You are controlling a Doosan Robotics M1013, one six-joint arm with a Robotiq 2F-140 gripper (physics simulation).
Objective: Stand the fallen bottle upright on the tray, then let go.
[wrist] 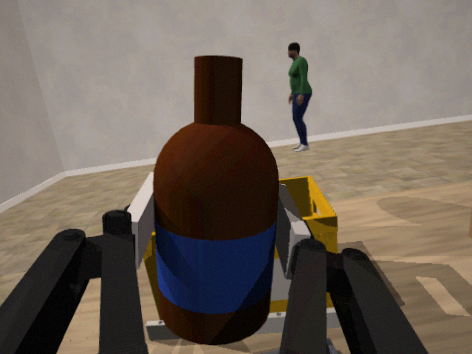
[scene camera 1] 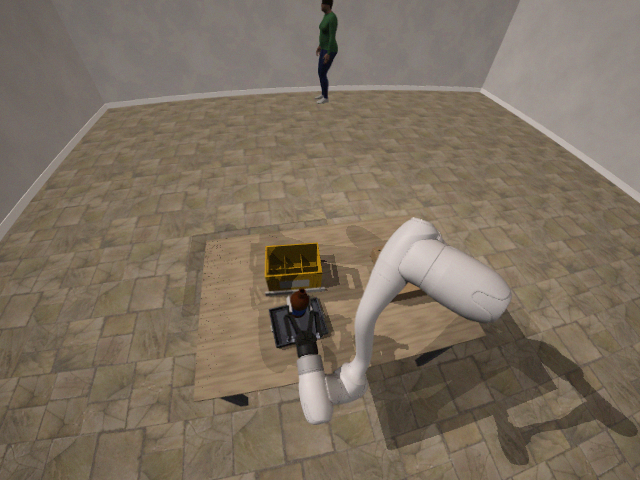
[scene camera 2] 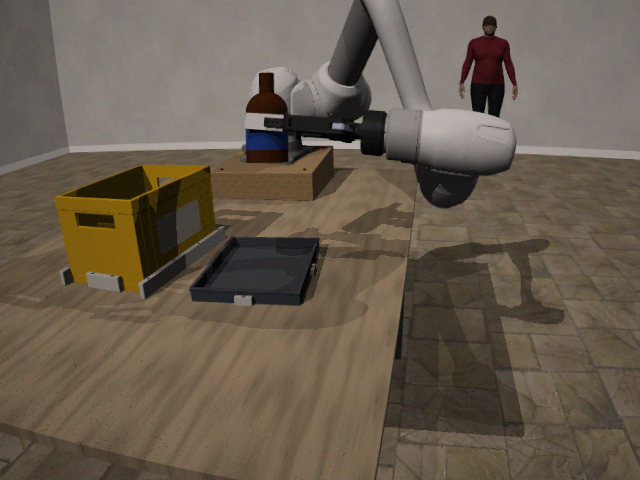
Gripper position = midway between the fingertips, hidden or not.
In view: the gripper (scene camera 2: pixel 254 123) and a brown bottle (wrist: pixel 216 182).
The gripper shows as well in the wrist view (wrist: pixel 217 196) and in scene camera 1 (scene camera 1: pixel 298 296).
